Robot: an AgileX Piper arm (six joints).
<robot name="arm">
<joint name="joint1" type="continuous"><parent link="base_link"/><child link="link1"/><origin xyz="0 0 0.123" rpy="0 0 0"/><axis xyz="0 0 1"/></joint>
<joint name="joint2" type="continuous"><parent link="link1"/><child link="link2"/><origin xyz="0 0 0" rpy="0 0 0"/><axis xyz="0 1 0"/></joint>
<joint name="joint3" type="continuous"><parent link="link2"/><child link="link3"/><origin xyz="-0.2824 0 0.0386" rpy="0 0 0"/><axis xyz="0 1 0"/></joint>
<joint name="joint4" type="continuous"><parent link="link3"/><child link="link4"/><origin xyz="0.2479 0 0.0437" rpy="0 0 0"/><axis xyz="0.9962 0 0.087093"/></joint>
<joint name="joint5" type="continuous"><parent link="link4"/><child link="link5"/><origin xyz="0 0 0" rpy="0 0 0"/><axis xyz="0 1 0"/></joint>
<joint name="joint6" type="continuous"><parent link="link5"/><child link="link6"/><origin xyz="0.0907 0 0.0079" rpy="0 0 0"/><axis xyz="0.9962 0 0.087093"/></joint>
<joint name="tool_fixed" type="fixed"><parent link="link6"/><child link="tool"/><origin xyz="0 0 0" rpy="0 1.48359 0"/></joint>
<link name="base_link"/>
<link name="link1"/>
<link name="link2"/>
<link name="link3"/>
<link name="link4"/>
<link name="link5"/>
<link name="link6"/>
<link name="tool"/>
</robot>
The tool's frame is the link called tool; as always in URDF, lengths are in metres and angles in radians. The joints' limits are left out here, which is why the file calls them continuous.
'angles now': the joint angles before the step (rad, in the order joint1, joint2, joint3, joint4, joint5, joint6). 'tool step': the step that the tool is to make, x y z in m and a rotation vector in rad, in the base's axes. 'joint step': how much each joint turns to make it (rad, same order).
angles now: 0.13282, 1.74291, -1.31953, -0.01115, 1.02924, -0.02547
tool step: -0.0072, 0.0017, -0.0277, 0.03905, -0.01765, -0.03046
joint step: 0.00000, 0.00002, 0.11742, 0.03615, -0.14017, 0.01607
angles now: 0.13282, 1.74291, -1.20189, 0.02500, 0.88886, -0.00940
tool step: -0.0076, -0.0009, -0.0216, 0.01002, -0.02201, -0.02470
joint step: 0.00009, -0.00004, 0.09607, 0.00423, -0.11962, 0.02051
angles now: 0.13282, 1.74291, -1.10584, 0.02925, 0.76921, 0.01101
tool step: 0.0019, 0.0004, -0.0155, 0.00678, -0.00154, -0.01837
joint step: -0.00003, 0.03143, 0.02589, 0.00463, -0.06008, 0.01469
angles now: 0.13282, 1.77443, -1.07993, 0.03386, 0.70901, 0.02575
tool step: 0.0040, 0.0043, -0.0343, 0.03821, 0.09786, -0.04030
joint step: -0.00008, 0.10093, 0.00222, 0.06486, -0.01119, -0.00010
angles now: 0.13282, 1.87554, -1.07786, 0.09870, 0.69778, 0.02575
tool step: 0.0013, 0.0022, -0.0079, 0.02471, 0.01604, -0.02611
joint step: 0.00000, 0.02400, 0.00021, 0.03649, -0.01174, 0.00096
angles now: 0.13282, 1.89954, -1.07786, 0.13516, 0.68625, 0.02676
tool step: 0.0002, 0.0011, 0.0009, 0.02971, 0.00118, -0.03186
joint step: -0.00345, -0.00181, -0.00002, 0.03964, -0.00107, 0.00178
